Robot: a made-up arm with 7 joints. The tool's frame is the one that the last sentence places.
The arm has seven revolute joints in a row. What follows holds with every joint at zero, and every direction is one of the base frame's. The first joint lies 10.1 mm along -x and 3.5 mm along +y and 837.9 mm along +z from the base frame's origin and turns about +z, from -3.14 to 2.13 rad. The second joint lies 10.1 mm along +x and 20.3 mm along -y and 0.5 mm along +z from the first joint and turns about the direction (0, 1, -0.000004), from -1.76 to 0.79 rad. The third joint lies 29.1 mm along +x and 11 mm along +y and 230.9 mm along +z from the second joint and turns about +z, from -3.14 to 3.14 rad. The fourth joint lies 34.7 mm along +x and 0.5 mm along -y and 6.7 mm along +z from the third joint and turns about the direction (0, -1, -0.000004), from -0.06 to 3.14 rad. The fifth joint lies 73.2 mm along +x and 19.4 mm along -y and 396.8 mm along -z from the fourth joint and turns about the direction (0, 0.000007, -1), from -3.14 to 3.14 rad. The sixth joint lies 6.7 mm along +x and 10.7 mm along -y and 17.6 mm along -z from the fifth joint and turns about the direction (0, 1, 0.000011), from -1.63 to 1.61 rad. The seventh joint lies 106.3 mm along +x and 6.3 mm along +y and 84 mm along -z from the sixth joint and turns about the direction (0, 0.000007, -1), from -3.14 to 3.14 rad. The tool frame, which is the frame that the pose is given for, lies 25.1 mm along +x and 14.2 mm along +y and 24.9 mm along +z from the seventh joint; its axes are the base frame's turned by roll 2.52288, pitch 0.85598 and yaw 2.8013 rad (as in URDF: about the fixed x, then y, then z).
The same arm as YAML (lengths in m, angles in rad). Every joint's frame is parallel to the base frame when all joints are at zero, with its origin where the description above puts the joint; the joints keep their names.
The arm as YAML. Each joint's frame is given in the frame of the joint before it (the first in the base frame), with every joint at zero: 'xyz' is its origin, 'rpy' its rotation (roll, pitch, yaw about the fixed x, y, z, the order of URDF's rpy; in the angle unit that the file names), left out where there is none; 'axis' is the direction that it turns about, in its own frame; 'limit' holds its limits. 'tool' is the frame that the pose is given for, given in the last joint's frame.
units:
  length: m
  angle: rad
joints:
  - name: joint 1
    type: revolute
    origin:
      xyz: [-0.0101, 0.0035, 0.8379]
    axis: [0.0, 0.0, 1.0]
    limit:
      lower: -3.14
      upper: 2.13
  - name: joint 2
    type: revolute
    origin:
      xyz: [0.0101, -0.0203, 0.0005]
    axis: [0.0, 1.0, 0.0]
    limit:
      lower: -1.76
      upper: 0.79
  - name: joint 3
    type: revolute
    origin:
      xyz: [0.0291, 0.011, 0.2309]
    axis: [0.0, 0.0, 1.0]
    limit:
      lower: -3.14
      upper: 3.14
  - name: joint 4
    type: revolute
    origin:
      xyz: [0.0347, -0.0005, 0.0067]
    axis: [0.0, -1.0, 0.0]
    limit:
      lower: -0.06
      upper: 3.14
  - name: joint 5
    type: revolute
    origin:
      xyz: [0.0732, -0.0194, -0.3968]
    axis: [0.0, 0.0, -1.0]
    limit:
      lower: -3.14
      upper: 3.14
  - name: joint 6
    type: revolute
    origin:
      xyz: [0.0067, -0.0107, -0.0176]
    axis: [0.0, 1.0, 0.0]
    limit:
      lower: -1.63
      upper: 1.61
  - name: joint 7
    type: revolute
    origin:
      xyz: [0.1063, 0.0063, -0.084]
    axis: [0.0, 0.0, -1.0]
    limit:
      lower: -3.14
      upper: 3.14
tool:
  origin:
    xyz: [0.0251, 0.0142, 0.0249]
    rpy: [2.5229, 0.856, 2.8013]

